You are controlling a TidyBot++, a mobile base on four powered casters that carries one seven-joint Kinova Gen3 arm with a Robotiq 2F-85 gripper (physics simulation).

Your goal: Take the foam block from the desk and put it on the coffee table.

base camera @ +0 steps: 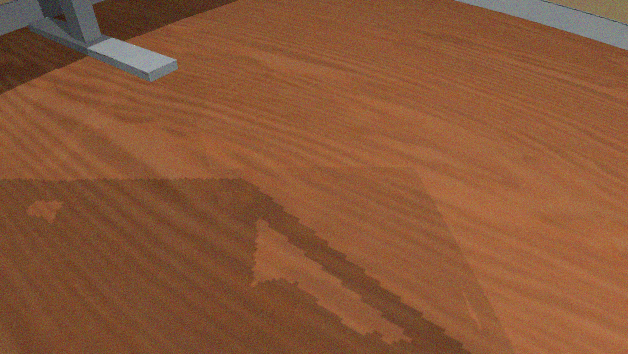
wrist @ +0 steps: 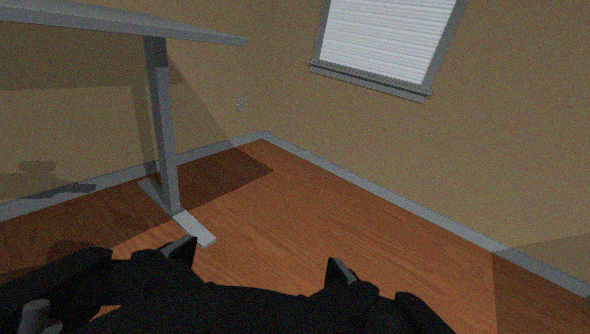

The pictures show: the gripper and a window with white blinds.
